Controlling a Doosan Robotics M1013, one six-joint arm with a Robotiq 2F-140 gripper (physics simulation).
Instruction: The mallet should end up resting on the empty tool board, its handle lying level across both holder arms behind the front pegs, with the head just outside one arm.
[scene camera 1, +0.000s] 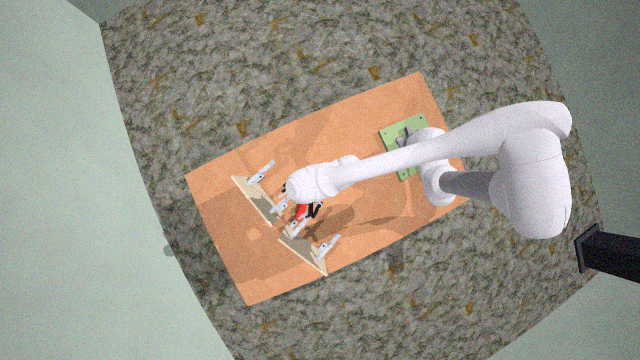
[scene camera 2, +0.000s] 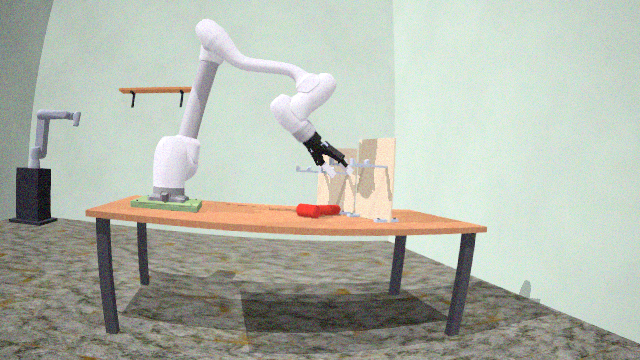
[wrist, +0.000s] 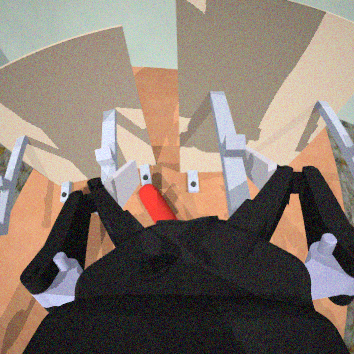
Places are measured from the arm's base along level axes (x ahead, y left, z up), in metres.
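Where they show: gripper, between the fingertips: (scene camera 1: 290, 206) (scene camera 2: 342, 174) (wrist: 188, 164); arm's base, origin of its link: (scene camera 2: 168, 199).
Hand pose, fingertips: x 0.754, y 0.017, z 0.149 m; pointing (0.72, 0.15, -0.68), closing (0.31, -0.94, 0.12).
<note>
Each offset is from my fingertips to the top centre of the thing. "spot": to the spot under its first point. Level surfaces: height alone.
The red mallet @(dz -0.124, dx -0.076, dy -0.006 m) (scene camera 1: 301, 210) (scene camera 2: 308, 210) lies on the table in front of the boards. Its handle @(spot: dz -0.132, dx -0.024, dy +0.050 m) (wrist: 157, 204) shows in the wrist view; its head is hidden there by the gripper body. Two upright pale boards stand side by side, one (scene camera 1: 252, 197) (scene camera 2: 378, 175) (wrist: 225, 55) on the wrist view's right, one @(spot: dz +0.079, dx +0.026, dy +0.201 m) (scene camera 1: 301, 252) (wrist: 65, 80) on its left. Each has two grey holder arms with pegs, bearing no tool. My gripper (scene camera 2: 339, 169) (wrist: 188, 164) is open and empty, tilted, high above the mallet at about arm height, its fingertips near the two inner arms.
The inner arms (wrist: 227, 145) (wrist: 109, 132) and outer arms (wrist: 334, 127) (wrist: 12, 180) jut out from the boards. Small grey feet @(spot: dz -0.159, dx +0.053, dy -0.004 m) (wrist: 193, 181) fix the boards to the orange table @(dz -0.175 m) (scene camera 1: 350, 120) (scene camera 2: 240, 220). The green base plate (scene camera 1: 390, 132) (scene camera 2: 192, 205) lies under the robot's base.
</note>
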